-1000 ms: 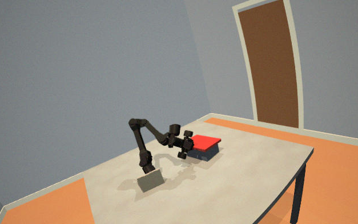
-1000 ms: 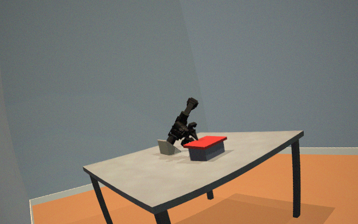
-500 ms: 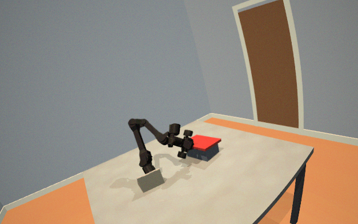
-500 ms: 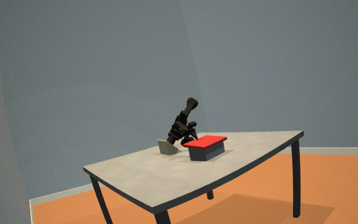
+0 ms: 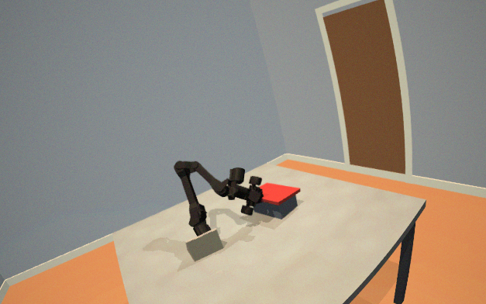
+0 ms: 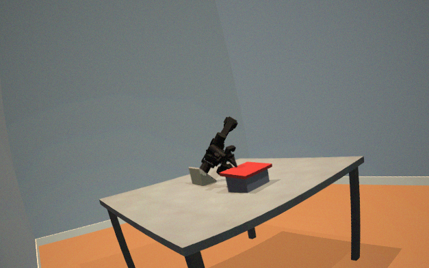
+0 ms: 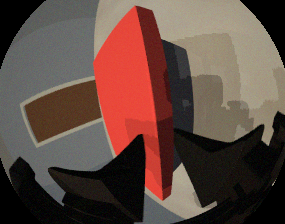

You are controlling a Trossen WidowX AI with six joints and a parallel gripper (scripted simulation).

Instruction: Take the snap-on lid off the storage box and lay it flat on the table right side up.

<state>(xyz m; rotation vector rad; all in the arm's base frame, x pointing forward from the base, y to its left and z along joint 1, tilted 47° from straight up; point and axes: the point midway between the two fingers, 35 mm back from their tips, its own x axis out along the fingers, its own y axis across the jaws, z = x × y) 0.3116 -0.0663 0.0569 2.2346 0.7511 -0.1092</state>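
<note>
Right now my gripper tip is 8 cm short of the red lid and 1 cm to the right of it. The rest, counted from my gripper tip: storage box 8 cm ahead, 6 cm below, 1 cm to the left.
</note>
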